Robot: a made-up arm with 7 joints.
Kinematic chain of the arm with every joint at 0, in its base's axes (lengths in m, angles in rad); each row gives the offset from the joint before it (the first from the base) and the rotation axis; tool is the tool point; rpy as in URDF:
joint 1: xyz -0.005 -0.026 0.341 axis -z
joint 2: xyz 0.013 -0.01 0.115 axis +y
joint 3: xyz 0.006 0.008 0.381 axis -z
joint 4: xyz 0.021 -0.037 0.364 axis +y
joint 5: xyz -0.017 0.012 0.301 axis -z
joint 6: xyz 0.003 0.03 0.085 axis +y
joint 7: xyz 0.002 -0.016 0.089 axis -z
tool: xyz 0.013 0.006 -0.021 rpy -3.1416 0 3.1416
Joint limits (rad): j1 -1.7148..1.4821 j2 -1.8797..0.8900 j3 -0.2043..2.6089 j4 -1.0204..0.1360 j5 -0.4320..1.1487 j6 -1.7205..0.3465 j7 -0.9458..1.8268
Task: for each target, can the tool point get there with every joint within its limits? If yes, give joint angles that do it. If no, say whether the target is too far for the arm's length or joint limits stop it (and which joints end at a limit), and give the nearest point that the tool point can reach.
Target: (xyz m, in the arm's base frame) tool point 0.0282 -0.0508 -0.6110
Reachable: no: joint limits stop it (at a limit: joint 1, joint 2, joint 4, joint 5, joint 7) | nearest point 0.1104 -0.7379 -0.1633 | short by 0.824 m
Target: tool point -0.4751 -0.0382 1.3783
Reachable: yes | joints -0.4670 -0.1575 0.5933 -0.9100 0.3546 -0.8591 0.2600
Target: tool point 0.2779 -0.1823 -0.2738
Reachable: no: joint limits stop it (at a limit: joint 1, joint 2, joint 3, joint 4, joint 5) | nearest point 0.1983 -0.7211 -0.1323 | short by 0.563 m
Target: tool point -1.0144 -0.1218 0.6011
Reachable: yes | joints -0.2294 -1.1243 0.3659 -0.8754 0.4634 -1.0806 -0.1001
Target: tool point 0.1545 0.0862 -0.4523
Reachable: no: joint limits stop it (at a limit: joint 1, joint 2, joint 4, joint 5, joint 7) | nearest point 0.0025 0.6969 -0.1495 | short by 0.698 m
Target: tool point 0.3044 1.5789 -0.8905
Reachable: no: too far | nearest point 0.0367 0.9483 -0.0936 | short by 1.051 m
